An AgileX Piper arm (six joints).
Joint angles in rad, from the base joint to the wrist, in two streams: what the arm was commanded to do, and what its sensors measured. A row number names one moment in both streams.
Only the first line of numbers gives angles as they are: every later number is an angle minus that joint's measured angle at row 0.
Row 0, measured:
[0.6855 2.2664 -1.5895 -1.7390 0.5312 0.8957]
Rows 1 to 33, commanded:
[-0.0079 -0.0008 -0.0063 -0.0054 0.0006 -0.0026]
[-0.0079 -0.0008 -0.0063 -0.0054 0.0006 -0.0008]
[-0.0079 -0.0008 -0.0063 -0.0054 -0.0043 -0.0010]
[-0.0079 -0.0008 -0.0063 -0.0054 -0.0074 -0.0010]
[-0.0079 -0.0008 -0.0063 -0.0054 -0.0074 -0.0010]
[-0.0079 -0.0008 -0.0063 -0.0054 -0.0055 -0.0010]
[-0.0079 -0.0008 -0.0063 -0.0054 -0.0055 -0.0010]
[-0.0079 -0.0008 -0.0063 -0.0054 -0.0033 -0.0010]
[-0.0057 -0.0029 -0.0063 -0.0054 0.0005 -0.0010]
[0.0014 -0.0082 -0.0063 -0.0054 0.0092 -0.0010]
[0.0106 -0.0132 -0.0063 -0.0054 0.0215 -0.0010]
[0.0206 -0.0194 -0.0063 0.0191 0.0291 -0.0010]
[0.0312 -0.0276 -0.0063 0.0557 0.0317 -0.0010]
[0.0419 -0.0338 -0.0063 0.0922 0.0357 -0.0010]
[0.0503 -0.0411 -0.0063 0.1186 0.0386 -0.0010]
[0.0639 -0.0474 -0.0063 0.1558 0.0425 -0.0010]
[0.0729 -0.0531 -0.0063 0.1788 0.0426 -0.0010]
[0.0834 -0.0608 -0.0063 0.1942 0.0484 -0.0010]
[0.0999 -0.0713 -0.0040 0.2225 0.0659 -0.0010]
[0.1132 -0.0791 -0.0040 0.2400 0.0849 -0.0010]
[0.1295 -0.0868 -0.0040 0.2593 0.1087 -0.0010]
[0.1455 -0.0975 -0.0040 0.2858 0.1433 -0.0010]
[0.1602 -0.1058 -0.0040 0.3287 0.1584 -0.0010]
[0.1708 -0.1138 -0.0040 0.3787 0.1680 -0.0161]
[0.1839 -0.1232 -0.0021 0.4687 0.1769 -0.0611]
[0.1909 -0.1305 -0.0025 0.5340 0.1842 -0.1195]
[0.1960 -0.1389 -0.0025 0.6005 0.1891 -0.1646]
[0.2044 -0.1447 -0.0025 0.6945 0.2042 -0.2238]
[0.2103 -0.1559 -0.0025 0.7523 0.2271 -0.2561]
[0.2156 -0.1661 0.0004 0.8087 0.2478 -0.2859]
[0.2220 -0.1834 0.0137 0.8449 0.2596 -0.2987]
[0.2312 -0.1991 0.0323 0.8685 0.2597 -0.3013]
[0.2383 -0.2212 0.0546 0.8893 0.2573 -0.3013]
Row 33, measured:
[0.2150 -0.1498 0.0057 0.7654 0.2109 -0.2416]
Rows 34 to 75, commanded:
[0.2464 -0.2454 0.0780 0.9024 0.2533 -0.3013]
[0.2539 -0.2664 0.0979 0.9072 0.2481 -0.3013]
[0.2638 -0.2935 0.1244 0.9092 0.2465 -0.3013]
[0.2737 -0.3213 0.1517 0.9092 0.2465 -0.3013]
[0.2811 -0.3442 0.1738 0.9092 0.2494 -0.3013]
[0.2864 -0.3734 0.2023 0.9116 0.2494 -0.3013]
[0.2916 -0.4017 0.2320 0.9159 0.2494 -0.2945]
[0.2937 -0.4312 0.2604 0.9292 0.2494 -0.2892]
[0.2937 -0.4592 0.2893 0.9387 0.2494 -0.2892]
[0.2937 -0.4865 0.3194 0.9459 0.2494 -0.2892]
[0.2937 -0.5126 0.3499 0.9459 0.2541 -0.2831]
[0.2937 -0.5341 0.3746 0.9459 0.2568 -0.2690]
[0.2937 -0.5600 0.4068 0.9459 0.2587 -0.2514]
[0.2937 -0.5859 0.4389 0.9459 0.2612 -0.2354]
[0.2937 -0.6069 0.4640 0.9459 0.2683 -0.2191]
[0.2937 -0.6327 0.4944 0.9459 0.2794 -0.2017]
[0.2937 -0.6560 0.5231 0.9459 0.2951 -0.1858]
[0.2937 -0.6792 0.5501 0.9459 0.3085 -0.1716]
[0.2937 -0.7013 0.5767 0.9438 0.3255 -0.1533]
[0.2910 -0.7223 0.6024 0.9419 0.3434 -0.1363]
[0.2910 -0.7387 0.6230 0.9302 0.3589 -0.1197]
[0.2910 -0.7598 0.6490 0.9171 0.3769 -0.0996]
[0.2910 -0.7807 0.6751 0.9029 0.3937 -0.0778]
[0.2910 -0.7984 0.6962 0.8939 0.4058 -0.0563]
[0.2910 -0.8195 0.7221 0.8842 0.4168 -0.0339]
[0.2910 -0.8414 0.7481 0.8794 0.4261 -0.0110]
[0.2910 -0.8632 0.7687 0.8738 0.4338 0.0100]
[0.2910 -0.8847 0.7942 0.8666 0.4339 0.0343]
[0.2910 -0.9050 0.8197 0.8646 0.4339 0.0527]
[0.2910 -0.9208 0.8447 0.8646 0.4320 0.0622]
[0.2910 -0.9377 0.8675 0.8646 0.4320 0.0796]
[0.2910 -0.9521 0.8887 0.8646 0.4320 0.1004]
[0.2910 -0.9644 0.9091 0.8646 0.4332 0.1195]
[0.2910 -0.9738 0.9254 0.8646 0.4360 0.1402]
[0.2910 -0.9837 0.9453 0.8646 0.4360 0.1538]
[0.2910 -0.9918 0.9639 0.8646 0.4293 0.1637]
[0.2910 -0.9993 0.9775 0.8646 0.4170 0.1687]
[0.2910 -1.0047 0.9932 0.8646 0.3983 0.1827]
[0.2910 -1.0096 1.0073 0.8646 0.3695 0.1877]
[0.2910 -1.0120 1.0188 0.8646 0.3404 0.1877]
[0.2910 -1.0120 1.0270 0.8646 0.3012 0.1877]
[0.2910 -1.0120 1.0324 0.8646 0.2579 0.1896]
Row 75, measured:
[0.2922 -0.9987 1.0016 0.8871 0.3784 0.1704]
